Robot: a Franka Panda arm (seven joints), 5 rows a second.
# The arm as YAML. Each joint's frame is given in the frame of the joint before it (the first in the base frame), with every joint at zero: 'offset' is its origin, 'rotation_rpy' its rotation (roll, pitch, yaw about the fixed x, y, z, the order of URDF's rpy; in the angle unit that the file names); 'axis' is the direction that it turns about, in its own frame. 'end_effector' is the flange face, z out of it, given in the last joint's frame.
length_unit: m
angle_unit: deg
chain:
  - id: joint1
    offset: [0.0, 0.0, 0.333]
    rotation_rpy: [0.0, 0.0, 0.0]
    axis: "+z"
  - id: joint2
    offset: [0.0, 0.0, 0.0]
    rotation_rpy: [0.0, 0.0, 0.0]
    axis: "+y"
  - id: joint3
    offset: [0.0, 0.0, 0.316]
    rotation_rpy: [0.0, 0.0, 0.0]
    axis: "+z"
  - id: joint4
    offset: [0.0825, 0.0, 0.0]
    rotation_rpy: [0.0, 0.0, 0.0]
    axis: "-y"
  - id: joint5
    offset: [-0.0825, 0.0, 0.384]
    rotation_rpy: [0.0, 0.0, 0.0]
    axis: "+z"
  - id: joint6
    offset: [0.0, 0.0, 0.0]
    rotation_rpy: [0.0, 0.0, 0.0]
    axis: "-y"
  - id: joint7
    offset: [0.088, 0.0, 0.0]
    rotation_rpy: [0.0, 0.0, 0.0]
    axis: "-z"
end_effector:
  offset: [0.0, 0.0, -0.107]
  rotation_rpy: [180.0, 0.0, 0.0]
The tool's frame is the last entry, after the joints.
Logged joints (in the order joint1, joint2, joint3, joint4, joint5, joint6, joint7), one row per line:
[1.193 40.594 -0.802 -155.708 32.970 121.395 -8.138]
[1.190 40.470 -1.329 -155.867 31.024 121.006 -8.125]
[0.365 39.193 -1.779 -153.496 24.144 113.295 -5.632]
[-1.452 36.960 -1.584 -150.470 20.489 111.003 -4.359]
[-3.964 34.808 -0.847 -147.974 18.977 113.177 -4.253]
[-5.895 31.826 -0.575 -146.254 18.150 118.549 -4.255]
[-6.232 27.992 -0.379 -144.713 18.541 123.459 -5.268]
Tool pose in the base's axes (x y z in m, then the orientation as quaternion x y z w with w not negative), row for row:
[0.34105 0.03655 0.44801 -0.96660 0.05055 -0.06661 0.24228]
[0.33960 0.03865 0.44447 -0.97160 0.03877 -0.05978 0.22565]
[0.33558 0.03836 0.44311 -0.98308 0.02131 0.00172 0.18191]
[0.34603 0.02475 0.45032 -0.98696 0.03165 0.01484 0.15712]
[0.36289 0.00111 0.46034 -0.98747 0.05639 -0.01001 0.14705]
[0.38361 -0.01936 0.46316 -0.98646 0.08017 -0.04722 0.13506]
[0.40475 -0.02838 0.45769 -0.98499 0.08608 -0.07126 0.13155]
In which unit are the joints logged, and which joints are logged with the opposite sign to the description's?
The joints are logged in degrees. Opposite sign: joint2, joint3.
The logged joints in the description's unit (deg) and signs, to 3 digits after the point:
[1.193 -40.594 0.802 -155.708 32.970 121.395 -8.138]
[1.190 -40.470 1.329 -155.867 31.024 121.006 -8.125]
[0.365 -39.193 1.779 -153.496 24.144 113.295 -5.632]
[-1.452 -36.960 1.584 -150.470 20.489 111.003 -4.359]
[-3.964 -34.808 0.847 -147.974 18.977 113.177 -4.253]
[-5.895 -31.826 0.575 -146.254 18.150 118.549 -4.255]
[-6.232 -27.992 0.379 -144.713 18.541 123.459 -5.268]

